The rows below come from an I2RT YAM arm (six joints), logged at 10 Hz.
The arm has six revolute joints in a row. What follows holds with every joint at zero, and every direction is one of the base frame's. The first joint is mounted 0.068 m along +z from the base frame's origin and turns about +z. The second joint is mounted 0.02 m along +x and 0.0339 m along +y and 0.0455 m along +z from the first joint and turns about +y. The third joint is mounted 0.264 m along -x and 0.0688 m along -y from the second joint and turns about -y. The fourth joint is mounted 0.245 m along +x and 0.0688 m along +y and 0.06 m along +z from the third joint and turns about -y. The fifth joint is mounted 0.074 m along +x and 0.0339 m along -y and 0.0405 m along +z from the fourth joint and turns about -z. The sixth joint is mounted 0.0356 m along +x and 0.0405 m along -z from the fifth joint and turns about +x. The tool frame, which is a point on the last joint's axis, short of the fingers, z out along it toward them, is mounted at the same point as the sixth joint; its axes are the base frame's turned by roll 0, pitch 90 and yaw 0 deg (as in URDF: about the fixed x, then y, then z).
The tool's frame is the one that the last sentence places.
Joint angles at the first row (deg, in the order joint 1, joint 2, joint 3, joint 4, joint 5, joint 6):
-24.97 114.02 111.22 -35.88 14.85 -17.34
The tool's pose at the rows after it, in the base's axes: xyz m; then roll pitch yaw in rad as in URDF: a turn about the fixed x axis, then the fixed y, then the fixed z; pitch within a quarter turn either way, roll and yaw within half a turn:
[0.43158, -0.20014, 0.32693, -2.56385, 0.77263, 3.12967]
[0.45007, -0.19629, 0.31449, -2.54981, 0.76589, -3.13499]
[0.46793, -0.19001, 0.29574, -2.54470, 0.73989, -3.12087]
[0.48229, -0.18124, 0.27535, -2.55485, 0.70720, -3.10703]
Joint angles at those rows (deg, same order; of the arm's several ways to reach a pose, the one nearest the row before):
-23.70 117.84 114.94 -35.68 15.90 -16.93
-22.35 121.56 117.75 -34.92 16.99 -16.93
-20.84 125.34 119.83 -34.50 18.17 -16.95
-19.33 128.44 120.83 -34.30 18.61 -16.95

